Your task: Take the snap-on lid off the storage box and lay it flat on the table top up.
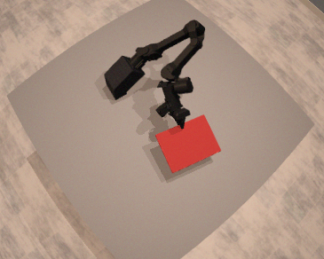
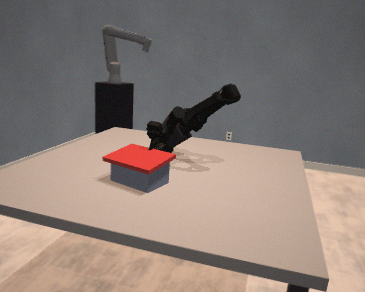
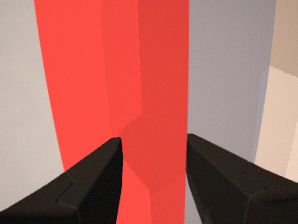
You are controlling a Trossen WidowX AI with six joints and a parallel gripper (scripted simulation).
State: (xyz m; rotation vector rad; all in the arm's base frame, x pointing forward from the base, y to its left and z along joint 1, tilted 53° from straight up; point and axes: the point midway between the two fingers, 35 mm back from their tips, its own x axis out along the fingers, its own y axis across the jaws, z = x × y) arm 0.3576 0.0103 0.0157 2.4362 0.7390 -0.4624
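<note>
My gripper is now 10 cm short of the red lid, 2 cm to the left of it and 2 cm above it. The rest, counted from my hand: storage box: 10 cm ahead, 8 cm below, 2 cm to the right.
</note>
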